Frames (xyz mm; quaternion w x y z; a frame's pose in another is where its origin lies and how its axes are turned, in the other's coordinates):
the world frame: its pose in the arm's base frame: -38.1 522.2 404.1 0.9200 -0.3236 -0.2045 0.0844
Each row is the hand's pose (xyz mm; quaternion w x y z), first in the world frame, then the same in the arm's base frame.
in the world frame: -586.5 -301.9 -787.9 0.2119 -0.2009 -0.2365 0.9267
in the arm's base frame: -220.8 -322.8 -151.4 0.0034 -0.4229 0.0220 0.9059
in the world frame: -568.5 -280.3 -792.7 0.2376 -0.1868 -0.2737 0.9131
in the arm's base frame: -203.0 -303.5 -162.6 0.0251 -0.4124 -0.0207 0.9104
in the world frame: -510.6 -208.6 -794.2 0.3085 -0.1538 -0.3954 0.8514
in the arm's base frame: -151.7 -232.1 -190.2 0.0813 -0.3820 -0.1643 0.9058
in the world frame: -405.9 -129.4 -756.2 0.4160 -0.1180 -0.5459 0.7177
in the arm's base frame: -75.5 -119.1 -179.5 0.1723 -0.3438 -0.3650 0.8479
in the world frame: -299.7 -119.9 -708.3 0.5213 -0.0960 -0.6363 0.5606
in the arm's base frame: -0.5 -54.3 -117.5 0.2711 -0.3179 -0.5186 0.7460
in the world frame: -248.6 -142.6 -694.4 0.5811 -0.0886 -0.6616 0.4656
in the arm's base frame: 40.1 -49.5 -76.9 0.3313 -0.3089 -0.5843 0.6733
